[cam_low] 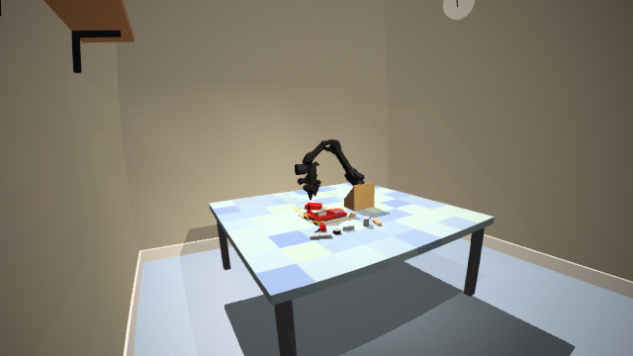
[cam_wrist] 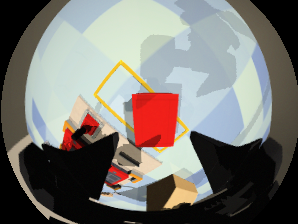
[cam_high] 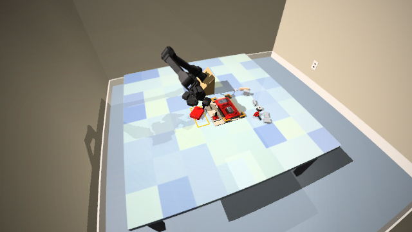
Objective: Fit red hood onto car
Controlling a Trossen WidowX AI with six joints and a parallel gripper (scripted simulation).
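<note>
The red hood is 50 mm below my gripper tip. Round my gripper tip: orange-cornered jig 200 mm to the left, 50 mm below, 40 mm ahead; then dark engine block 210 mm to the left, 90 mm ahead, 40 mm below.
</note>
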